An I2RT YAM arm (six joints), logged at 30 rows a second.
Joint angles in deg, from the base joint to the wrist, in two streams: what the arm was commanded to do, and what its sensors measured. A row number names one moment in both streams.
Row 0, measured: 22.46, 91.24, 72.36, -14.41, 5.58, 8.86
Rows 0 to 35, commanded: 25.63, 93.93, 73.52, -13.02, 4.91, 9.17; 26.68, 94.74, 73.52, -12.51, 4.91, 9.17; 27.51, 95.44, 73.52, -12.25, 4.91, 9.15; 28.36, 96.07, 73.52, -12.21, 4.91, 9.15; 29.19, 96.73, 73.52, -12.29, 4.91, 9.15; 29.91, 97.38, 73.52, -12.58, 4.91, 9.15; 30.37, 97.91, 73.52, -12.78, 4.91, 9.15; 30.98, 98.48, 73.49, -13.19, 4.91, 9.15; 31.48, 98.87, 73.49, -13.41, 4.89, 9.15; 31.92, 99.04, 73.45, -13.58, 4.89, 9.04; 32.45, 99.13, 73.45, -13.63, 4.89, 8.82; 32.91, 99.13, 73.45, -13.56, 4.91, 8.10; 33.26, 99.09, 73.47, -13.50, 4.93, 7.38; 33.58, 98.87, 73.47, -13.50, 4.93, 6.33; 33.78, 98.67, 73.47, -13.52, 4.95, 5.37; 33.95, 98.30, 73.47, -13.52, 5.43, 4.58; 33.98, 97.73, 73.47, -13.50, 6.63, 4.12; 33.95, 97.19, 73.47, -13.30, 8.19, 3.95; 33.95, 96.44, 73.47, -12.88, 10.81, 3.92; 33.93, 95.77, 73.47, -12.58, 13.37, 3.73; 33.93, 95.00, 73.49, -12.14, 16.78, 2.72; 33.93, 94.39, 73.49, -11.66, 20.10, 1.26; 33.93, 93.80, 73.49, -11.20, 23.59, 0.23; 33.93, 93.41, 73.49, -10.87, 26.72, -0.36; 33.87, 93.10, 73.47, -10.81, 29.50, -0.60; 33.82, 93.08, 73.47, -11.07, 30.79, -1.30; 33.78, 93.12, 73.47, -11.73, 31.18, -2.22; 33.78, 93.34, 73.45, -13.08, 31.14, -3.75; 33.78, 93.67, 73.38, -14.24, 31.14, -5.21; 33.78, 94.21, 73.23, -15.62, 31.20, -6.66; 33.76, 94.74, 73.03, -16.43, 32.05, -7.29; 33.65, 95.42, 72.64, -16.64, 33.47, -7.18; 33.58, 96.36, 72.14, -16.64, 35.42, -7.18; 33.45, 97.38, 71.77, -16.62, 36.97, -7.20; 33.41, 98.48, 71.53, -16.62, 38.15, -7.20; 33.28, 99.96, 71.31, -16.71, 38.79, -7.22
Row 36, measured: 33.63, 96.44, 72.47, -16.43, 33.17, -5.48
